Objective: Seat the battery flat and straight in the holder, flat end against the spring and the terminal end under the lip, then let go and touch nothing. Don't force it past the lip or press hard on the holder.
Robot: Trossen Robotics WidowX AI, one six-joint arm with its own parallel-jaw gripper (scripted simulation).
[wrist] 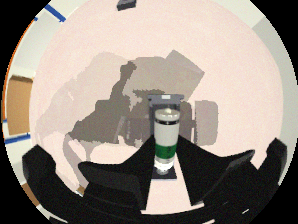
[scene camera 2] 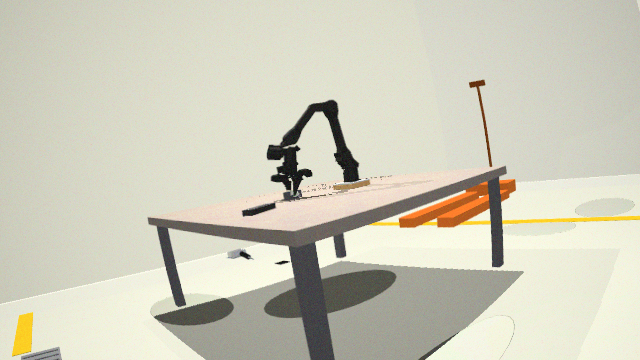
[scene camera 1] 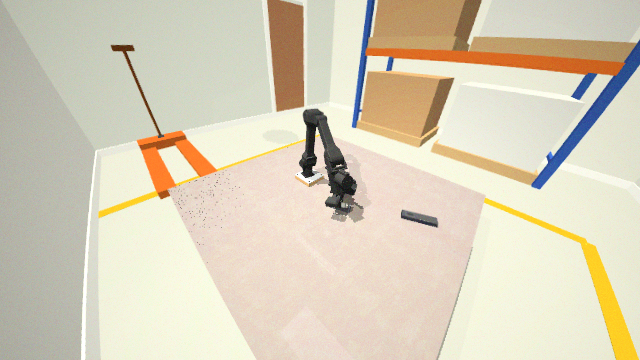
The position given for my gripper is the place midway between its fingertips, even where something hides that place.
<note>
In view: my gripper (scene camera 2: 292, 195) and a battery (wrist: 166, 123).
My gripper is seen too in the wrist view (wrist: 164, 137).
</note>
